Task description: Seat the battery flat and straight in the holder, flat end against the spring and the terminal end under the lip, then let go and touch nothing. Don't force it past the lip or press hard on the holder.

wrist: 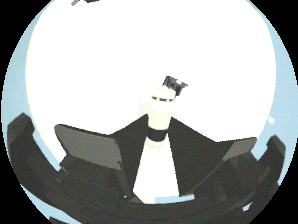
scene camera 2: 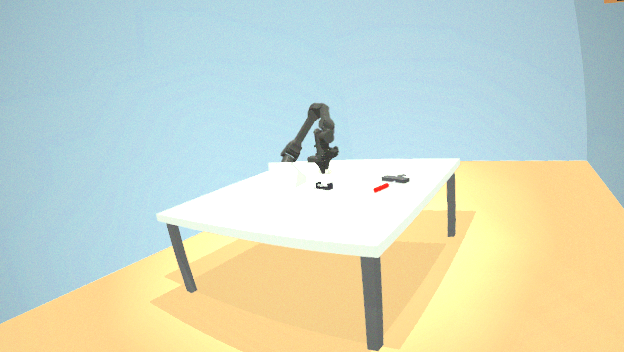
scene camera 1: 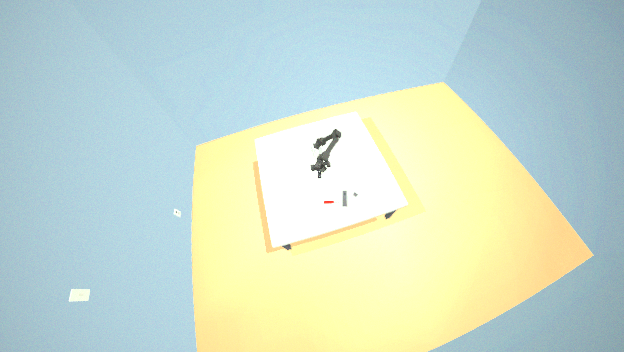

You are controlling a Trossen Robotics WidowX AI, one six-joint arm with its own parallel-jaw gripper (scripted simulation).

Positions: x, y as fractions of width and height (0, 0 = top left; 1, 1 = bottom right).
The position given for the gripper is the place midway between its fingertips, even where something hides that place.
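Gripper (wrist: 0.53, 0.53) holding battery (wrist: 0.54, 0.46).
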